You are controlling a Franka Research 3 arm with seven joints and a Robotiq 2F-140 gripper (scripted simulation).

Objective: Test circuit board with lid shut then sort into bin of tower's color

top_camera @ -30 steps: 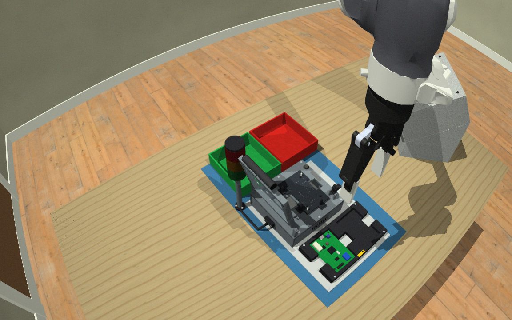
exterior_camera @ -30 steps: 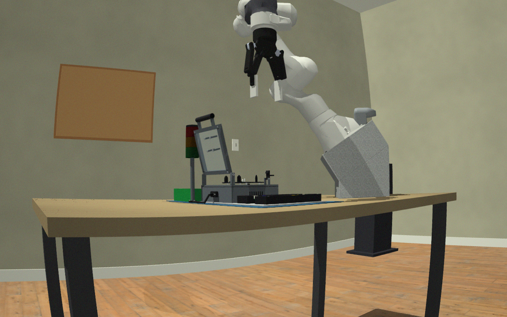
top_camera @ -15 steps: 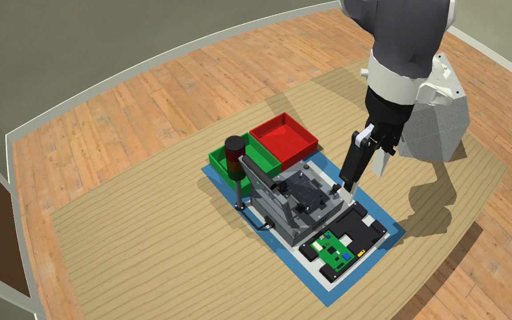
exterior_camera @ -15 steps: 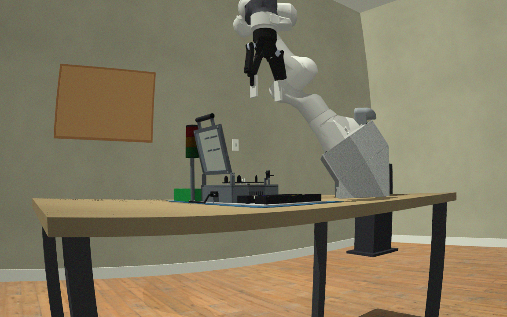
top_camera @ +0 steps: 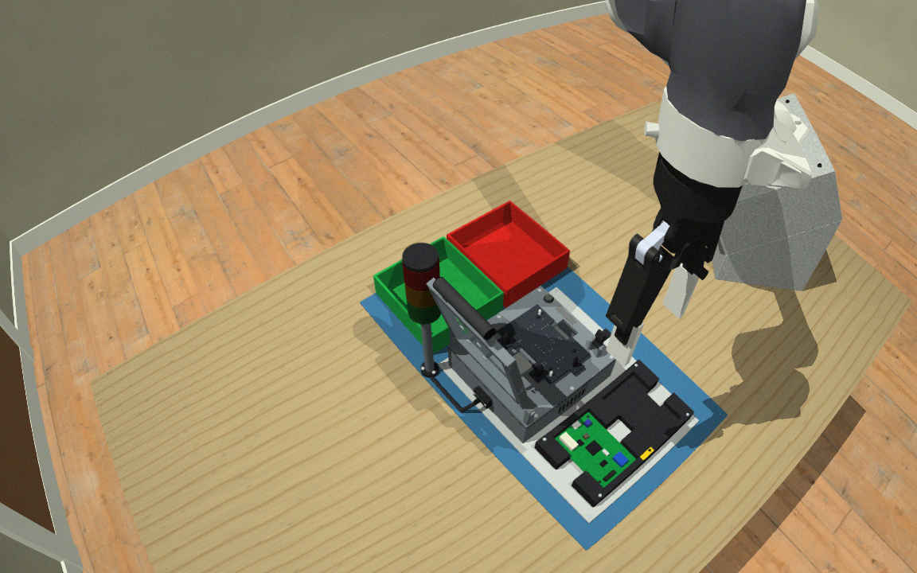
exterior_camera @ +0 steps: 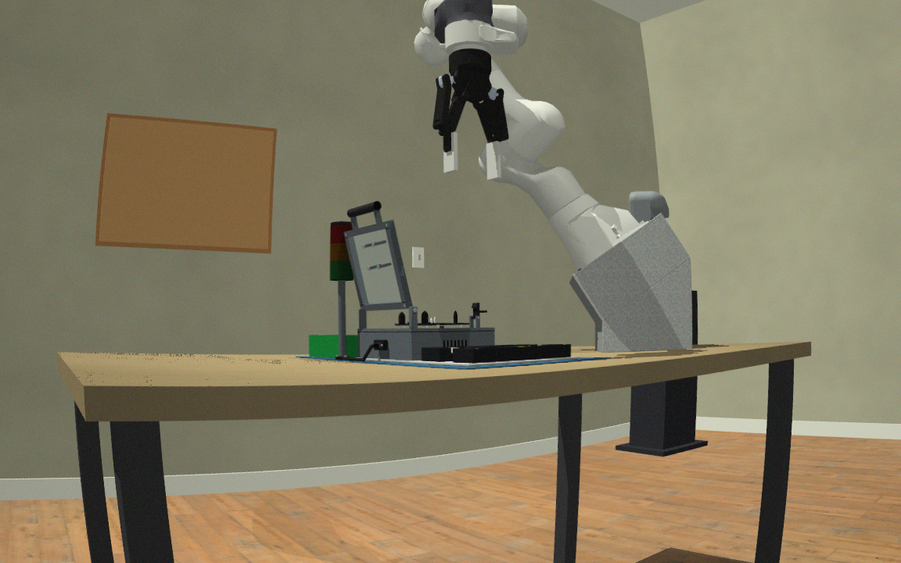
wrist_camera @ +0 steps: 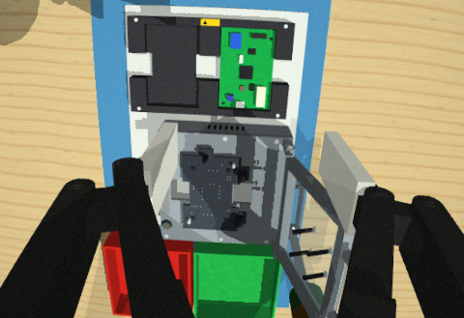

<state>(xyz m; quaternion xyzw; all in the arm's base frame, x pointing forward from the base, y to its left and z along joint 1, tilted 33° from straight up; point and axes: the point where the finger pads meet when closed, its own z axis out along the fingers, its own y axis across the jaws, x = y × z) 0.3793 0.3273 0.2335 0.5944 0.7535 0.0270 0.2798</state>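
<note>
Now: hand 32 cm above the green circuit board. From my hand the other things lie so: clear lid 16 cm to the right, 15 cm below, 11 cm ahead; latch hook 25 cm below, 13 cm to the right, 8 cm behind; tester plate 26 cm below, 17 cm to the right, 1 cm behind.
</note>
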